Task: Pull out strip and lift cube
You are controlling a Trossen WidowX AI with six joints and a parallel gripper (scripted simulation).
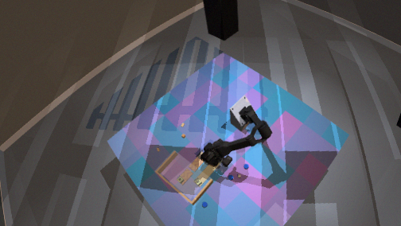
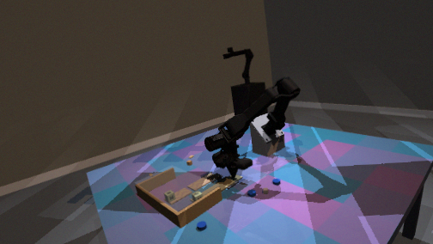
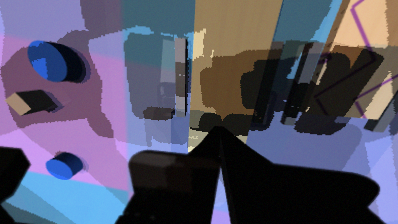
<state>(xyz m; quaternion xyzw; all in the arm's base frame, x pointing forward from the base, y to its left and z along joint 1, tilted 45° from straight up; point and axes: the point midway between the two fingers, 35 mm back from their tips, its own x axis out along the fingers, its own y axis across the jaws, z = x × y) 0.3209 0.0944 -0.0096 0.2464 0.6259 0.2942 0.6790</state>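
Right now the strip is 90 mm ahead of my gripper tip and 10 mm to the left of it. From my gripper tip the other things lie so: cream cube (180 mm to the left).
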